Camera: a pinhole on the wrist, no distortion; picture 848 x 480 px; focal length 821.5 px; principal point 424.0 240.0 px. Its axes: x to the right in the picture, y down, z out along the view. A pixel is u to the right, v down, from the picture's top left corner.
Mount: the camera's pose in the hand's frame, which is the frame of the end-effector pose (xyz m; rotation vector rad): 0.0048 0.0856 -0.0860 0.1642 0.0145 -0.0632
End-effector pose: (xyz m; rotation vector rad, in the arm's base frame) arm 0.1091 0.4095 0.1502 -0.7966 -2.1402 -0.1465
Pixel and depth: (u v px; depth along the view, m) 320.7 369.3 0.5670
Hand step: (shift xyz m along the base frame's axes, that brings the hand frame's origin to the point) -0.2514 0.2170 -0.3733
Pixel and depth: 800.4 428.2 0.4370
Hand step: -0.2780 0.3143 -0.0895
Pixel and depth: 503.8 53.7 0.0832
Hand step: 0.0302 0.0454 0.0053
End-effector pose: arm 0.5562 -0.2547 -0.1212 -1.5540 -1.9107 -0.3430
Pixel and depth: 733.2 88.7 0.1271
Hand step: 0.0210 0.0706 -0.0012
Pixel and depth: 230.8 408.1 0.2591
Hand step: 0.0421 0.0897 -0.1863
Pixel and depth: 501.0 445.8 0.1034
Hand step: 0.0806 0.0496 -0.0224
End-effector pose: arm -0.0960 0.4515 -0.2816 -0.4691 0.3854 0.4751
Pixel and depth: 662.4 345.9 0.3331
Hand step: 0.1133 0.2164 0.1329
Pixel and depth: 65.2 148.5 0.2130
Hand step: -0.0595 0.0584 0.1293
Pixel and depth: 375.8 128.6 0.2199
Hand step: 0.0132 0.0784 0.1007
